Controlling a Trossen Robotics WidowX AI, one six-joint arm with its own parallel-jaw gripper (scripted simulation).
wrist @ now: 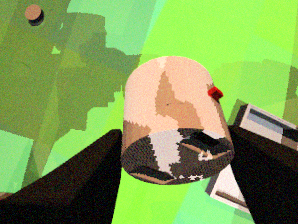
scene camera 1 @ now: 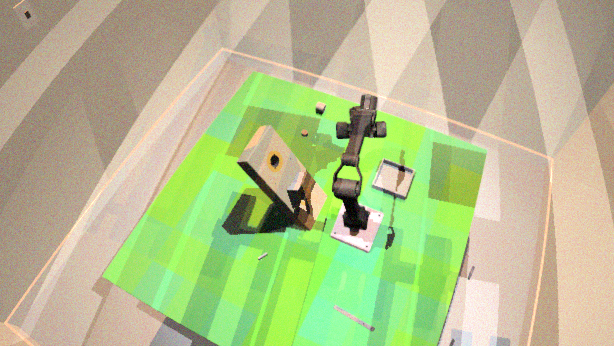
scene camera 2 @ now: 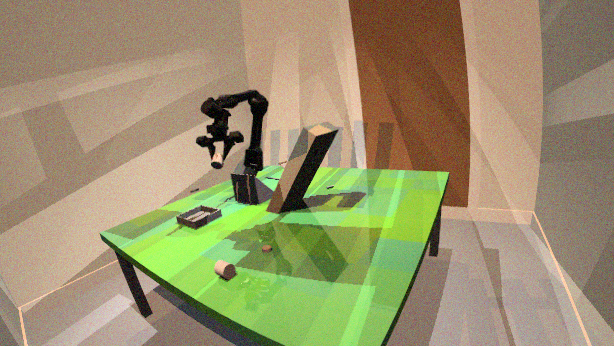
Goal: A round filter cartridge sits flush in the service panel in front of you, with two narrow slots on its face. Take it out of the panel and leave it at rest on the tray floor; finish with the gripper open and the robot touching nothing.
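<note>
On scene camera 1 you'd see a service panel [scene camera 1: 267, 160] and a shallow tray [scene camera 1: 392, 178]. Scene camera 2 gives you the gripper [scene camera 2: 218, 160], plus that same service panel [scene camera 2: 313, 142]. And in the wrist view there's a round filter cartridge [wrist: 173, 132], with the gripper [wrist: 174, 136] visible there too.
</note>
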